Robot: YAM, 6 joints.
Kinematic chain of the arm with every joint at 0, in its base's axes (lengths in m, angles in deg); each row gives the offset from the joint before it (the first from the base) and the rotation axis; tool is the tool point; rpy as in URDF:
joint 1: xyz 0 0 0.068 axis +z
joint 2: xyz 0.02 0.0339 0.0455 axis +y
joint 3: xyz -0.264 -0.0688 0 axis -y
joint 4: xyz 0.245 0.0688 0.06 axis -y
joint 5: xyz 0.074 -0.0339 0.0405 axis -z
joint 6: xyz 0.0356 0 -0.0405 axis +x
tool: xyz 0 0 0 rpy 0 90 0
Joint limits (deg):
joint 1: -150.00..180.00
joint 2: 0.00..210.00
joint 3: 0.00..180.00
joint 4: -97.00..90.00
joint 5: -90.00..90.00
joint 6: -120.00..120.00
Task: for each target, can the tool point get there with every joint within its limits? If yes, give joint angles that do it. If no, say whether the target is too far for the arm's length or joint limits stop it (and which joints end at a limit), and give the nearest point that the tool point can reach.
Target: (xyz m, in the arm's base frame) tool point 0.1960 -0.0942 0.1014
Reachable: yes | joints -18.49 116.49 51.91 -82.41 49.73 -12.17
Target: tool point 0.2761 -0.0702 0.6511
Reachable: yes | joints -20.83 108.73 149.30 28.75 -66.18 -10.64
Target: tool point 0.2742 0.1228 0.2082
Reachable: yes | joints 18.88 86.67 34.91 43.67 -50.43 -81.55
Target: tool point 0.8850 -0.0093 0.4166
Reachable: no: too far | nearest point 0.6106 -0.0064 0.3204 | short by 0.291 m
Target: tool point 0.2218 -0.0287 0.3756
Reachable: yes | joints -16.15 66.15 69.13 -41.12 -73.29 93.61
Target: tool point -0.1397 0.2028 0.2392
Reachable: yes | joints 120.07 72.40 49.87 -34.83 -32.76 48.34
